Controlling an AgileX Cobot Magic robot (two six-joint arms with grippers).
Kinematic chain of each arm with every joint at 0, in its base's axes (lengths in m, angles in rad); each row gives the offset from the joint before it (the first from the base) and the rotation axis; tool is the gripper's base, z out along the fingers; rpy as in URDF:
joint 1: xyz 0 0 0.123 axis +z
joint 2: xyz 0 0 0 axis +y
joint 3: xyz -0.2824 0 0.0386 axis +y
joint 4: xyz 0.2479 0 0.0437 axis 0.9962 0 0.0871
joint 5: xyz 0 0 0 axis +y
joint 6: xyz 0.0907 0 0.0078 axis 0.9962 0 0.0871
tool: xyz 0 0 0 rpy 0 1.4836 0
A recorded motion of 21 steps. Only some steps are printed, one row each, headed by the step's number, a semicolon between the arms.
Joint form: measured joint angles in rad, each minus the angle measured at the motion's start. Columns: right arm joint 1, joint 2, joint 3, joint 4, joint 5, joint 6; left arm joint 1, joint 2, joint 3, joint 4, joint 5, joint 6.
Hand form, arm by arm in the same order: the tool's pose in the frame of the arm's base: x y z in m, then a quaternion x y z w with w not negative. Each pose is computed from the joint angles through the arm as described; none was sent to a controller.
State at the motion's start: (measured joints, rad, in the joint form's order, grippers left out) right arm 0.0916 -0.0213 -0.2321 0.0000 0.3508 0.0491; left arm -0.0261 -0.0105 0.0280 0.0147 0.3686 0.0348
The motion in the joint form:
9: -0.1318 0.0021 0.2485 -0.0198 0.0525 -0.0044; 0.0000 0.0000 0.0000 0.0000 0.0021 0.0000
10: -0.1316 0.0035 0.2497 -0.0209 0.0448 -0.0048; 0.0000 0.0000 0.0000 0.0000 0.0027 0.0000
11: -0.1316 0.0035 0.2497 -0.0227 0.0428 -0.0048; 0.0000 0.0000 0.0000 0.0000 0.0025 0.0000
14: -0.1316 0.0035 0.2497 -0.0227 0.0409 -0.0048; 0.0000 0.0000 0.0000 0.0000 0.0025 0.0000
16: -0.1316 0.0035 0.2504 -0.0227 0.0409 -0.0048; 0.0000 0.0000 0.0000 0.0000 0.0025 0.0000
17: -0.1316 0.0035 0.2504 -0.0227 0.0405 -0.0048; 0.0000 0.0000 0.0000 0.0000 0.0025 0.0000
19: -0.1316 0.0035 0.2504 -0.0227 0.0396 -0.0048; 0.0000 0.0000 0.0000 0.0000 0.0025 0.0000
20: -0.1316 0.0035 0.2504 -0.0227 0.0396 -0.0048; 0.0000 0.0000 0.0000 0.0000 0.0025 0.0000
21: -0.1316 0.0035 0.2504 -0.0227 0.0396 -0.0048; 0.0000 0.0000 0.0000 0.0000 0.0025 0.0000
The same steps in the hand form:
9: 0.0512 -0.0028 0.1724 0.02925 0.80821 -0.00717 0.58812; 0.0527 -0.0009 0.1709 0.02845 0.80462 0.00879 0.59305
10: 0.0515 -0.0028 0.1726 0.02861 0.80673 -0.00767 0.59018; 0.0527 -0.0009 0.1708 0.02845 0.80480 0.00879 0.59280
11: 0.0515 -0.0029 0.1728 0.02811 0.80615 -0.00844 0.59098; 0.0527 -0.0009 0.1708 0.02845 0.80474 0.00879 0.59288
14: 0.0516 -0.0029 0.1729 0.02808 0.80559 -0.00843 0.59175; 0.0527 -0.0009 0.1708 0.02845 0.80474 0.00879 0.59288
16: 0.0516 -0.0029 0.1727 0.02808 0.80580 -0.00843 0.59146; 0.0527 -0.0009 0.1708 0.02845 0.80474 0.00879 0.59288
17: 0.0516 -0.0029 0.1727 0.02808 0.80568 -0.00843 0.59163; 0.0527 -0.0009 0.1708 0.02845 0.80474 0.00879 0.59288
19: 0.0516 -0.0029 0.1728 0.02806 0.80541 -0.00842 0.59199; 0.0527 -0.0009 0.1708 0.02845 0.80474 0.00879 0.59288
20: 0.0516 -0.0029 0.1728 0.02806 0.80541 -0.00842 0.59199; 0.0527 -0.0009 0.1708 0.02845 0.80474 0.00879 0.59288
21: 0.0516 -0.0029 0.1728 0.02806 0.80541 -0.00842 0.59199; 0.0527 -0.0009 0.1708 0.02845 0.80474 0.00879 0.59288

